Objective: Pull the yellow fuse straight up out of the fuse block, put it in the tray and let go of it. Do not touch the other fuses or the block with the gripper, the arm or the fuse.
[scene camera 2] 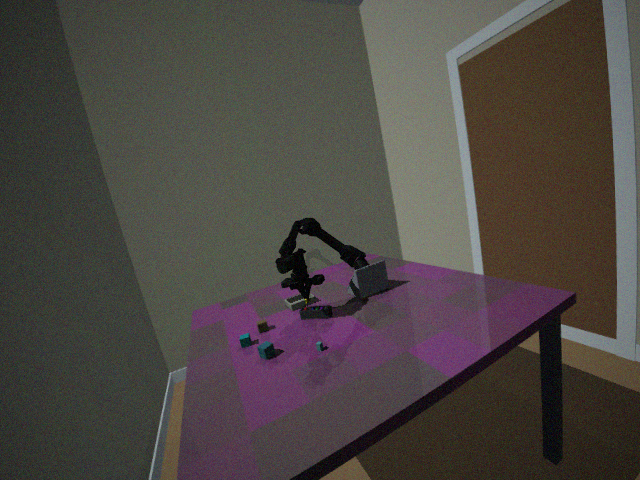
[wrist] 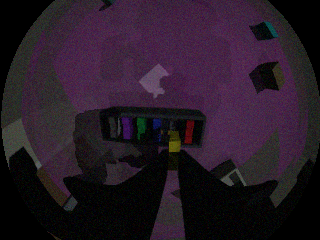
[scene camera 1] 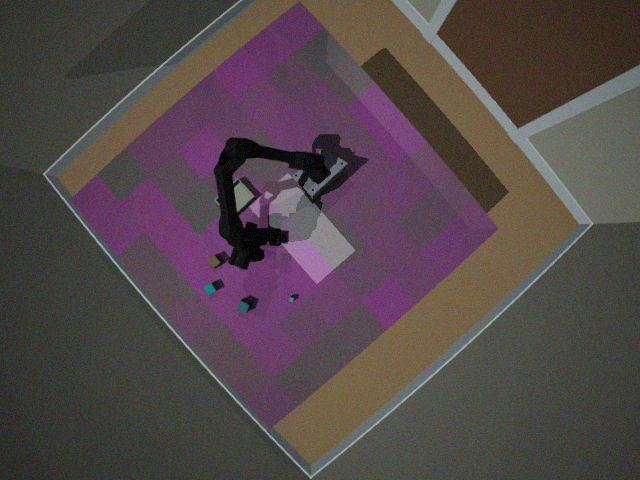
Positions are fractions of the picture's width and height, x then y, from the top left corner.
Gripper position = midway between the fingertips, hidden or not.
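Yellow fuse, carried by my gripper (wrist: 0.54,0.64).
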